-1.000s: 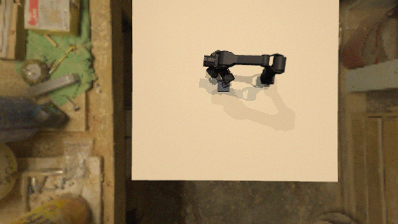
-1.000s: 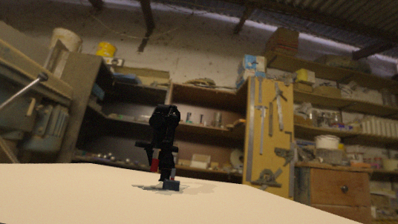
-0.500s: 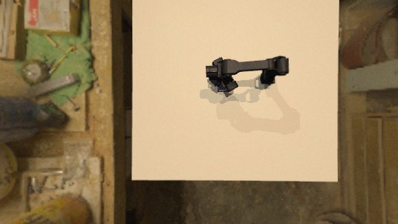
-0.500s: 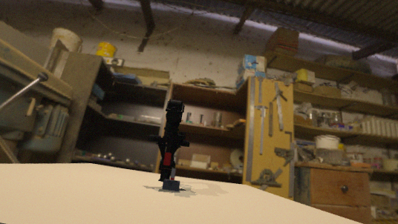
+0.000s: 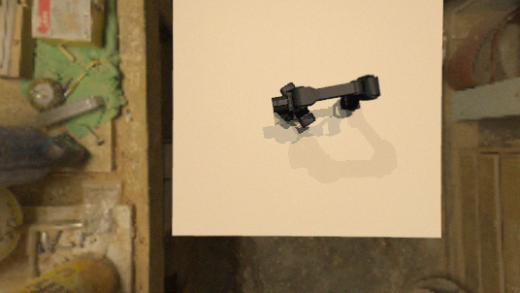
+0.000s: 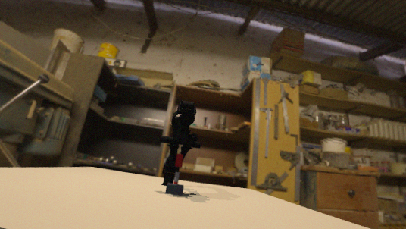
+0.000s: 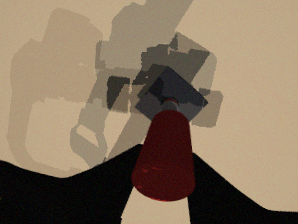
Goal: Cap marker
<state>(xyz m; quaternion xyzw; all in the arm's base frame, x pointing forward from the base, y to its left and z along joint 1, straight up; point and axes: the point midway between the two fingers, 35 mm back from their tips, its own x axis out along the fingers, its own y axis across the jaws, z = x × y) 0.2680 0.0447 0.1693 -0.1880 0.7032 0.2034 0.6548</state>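
Now: gripper tip 1 cm to the right of the grey holder block and 12 cm above it. The rest, counted from my gripper tip: red cap 1 cm ahead, 1 cm above.
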